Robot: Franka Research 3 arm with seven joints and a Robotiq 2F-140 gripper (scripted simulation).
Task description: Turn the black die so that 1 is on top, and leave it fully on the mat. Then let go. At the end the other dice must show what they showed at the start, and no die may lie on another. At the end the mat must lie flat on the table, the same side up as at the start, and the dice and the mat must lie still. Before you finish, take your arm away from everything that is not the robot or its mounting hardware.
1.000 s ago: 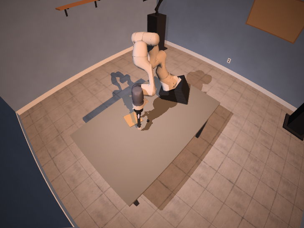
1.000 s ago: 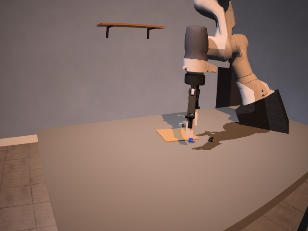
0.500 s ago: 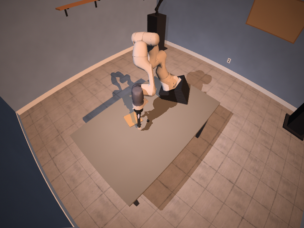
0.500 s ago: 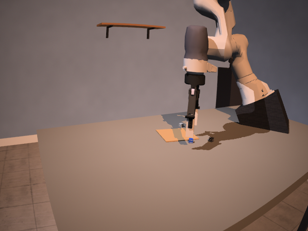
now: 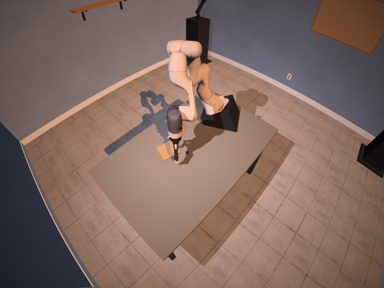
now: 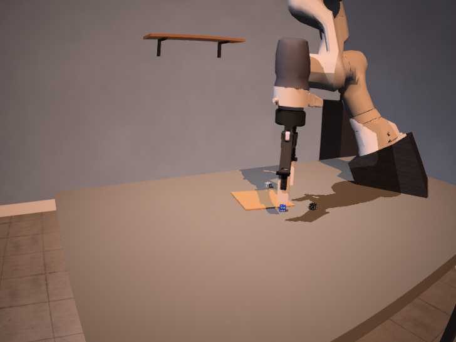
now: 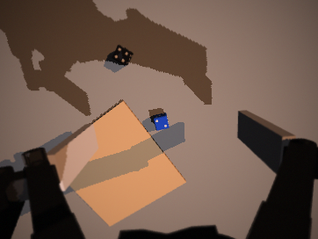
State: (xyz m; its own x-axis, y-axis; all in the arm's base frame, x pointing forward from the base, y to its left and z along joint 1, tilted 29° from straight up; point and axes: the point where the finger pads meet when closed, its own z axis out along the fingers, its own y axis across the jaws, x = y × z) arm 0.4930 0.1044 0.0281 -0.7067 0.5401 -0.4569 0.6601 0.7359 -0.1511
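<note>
Right now my hand is 10 mm to the left of the blue die and 50 mm above it. Also, from my hand: black die 80 mm behind, 20 mm to the left, 50 mm below; then orange mat 100 mm to the right, 60 mm below; then white die 80 mm behind, 190 mm to the right, 50 mm below.
</note>
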